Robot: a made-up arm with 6 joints. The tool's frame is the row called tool. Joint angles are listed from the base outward.
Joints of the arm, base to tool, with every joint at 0 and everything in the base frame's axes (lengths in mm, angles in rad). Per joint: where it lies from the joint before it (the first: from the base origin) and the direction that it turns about. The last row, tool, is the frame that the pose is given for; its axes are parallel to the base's.
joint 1: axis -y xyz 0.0 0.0 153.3
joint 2: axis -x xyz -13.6 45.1 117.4
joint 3: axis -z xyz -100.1 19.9 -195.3
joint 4: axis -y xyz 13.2 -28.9 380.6
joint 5: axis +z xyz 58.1 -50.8 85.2
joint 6: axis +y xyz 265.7 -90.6 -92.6
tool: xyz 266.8 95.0 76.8
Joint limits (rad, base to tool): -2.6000..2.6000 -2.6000..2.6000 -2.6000..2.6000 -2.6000..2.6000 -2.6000..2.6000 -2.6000..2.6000
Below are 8 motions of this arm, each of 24 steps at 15 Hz.
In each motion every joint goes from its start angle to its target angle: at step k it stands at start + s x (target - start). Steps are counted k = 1, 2, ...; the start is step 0. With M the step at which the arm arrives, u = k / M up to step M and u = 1 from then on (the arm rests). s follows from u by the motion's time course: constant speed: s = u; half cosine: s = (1 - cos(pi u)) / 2; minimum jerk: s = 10 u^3 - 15 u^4 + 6 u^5.
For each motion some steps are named. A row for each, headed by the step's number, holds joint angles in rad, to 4 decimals.
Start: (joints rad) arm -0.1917 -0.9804 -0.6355 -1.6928 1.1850 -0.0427
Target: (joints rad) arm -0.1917 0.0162 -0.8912 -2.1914 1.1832 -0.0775
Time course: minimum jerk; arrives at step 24
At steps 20, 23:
20: -0.1917 -0.0192 -0.8821 -2.1737 1.1833 -0.0763
23: -0.1917 0.0155 -0.8910 -2.1911 1.1832 -0.0775

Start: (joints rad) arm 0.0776 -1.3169 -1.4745 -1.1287 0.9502 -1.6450
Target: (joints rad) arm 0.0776 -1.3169 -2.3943 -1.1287 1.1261 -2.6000
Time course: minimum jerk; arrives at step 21
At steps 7, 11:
7: 0.0776 -1.3169 -1.6675 -1.1287 0.9871 -1.8454
11: 0.0776 -1.3169 -1.9754 -1.1287 1.0460 -2.1651

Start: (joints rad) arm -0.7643 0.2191 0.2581 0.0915 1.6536 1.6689
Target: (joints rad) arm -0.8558 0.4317 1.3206 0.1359 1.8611 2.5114
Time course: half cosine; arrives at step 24
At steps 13, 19, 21, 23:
13: -0.8160 0.3393 0.8587 0.1166 1.7709 2.1451
19: -0.8463 0.4097 1.2108 0.1313 1.8397 2.4244
21: -0.8523 0.4236 1.2802 0.1342 1.8532 2.4793
23: -0.8554 0.4308 1.3161 0.1357 1.8602 2.5078

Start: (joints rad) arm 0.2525 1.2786 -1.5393 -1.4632 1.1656 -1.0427
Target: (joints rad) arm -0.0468 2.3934 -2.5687 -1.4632 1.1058 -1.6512
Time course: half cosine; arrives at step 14
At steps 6, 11, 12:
6: 0.1362 1.7120 -1.9395 -1.4632 1.1424 -1.2792
11: -0.0142 2.2718 -2.4564 -1.4632 1.1123 -1.5848
12: -0.0320 2.3382 -2.5177 -1.4632 1.1088 -1.6211

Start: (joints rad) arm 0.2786 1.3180 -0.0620 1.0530 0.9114 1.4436
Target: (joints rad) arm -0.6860 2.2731 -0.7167 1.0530 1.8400 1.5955
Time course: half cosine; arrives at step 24
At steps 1, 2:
1: 0.2745 1.3221 -0.0648 1.0530 0.9154 1.4442
2: 0.2622 1.3343 -0.0732 1.0530 0.9272 1.4462

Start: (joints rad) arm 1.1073 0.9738 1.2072 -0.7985 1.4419 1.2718
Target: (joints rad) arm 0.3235 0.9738 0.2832 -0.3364 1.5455 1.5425
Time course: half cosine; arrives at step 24
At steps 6, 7, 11, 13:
6: 0.9925 0.9738 1.0719 -0.7308 1.4571 1.3114
7: 0.9540 0.9738 1.0264 -0.7081 1.4622 1.3248
11: 0.7666 0.9738 0.8055 -0.5976 1.4869 1.3895
13: 0.6642 0.9738 0.6849 -0.5373 1.5005 1.4248

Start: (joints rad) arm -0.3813 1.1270 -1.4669 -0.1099 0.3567 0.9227
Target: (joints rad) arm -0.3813 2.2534 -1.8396 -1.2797 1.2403 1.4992
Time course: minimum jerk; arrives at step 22
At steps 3, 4, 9, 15, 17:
3: -0.3813 1.1500 -1.4745 -0.1338 0.3748 0.9345
4: -0.3813 1.1776 -1.4836 -0.1624 0.3964 0.9486
9: -0.3813 1.5024 -1.5911 -0.4998 0.6512 1.1148
15: -0.3813 2.0417 -1.7696 -1.0598 1.0742 1.3908
17: -0.3813 2.1621 -1.8094 -1.1849 1.1687 1.4525

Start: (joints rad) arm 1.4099 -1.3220 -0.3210 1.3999 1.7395 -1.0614
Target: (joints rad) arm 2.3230 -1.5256 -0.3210 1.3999 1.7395 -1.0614
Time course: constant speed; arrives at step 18
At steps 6, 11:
6: 1.7143 -1.3899 -0.3210 1.3999 1.7395 -1.0614
11: 1.9679 -1.4464 -0.3210 1.3999 1.7395 -1.0614

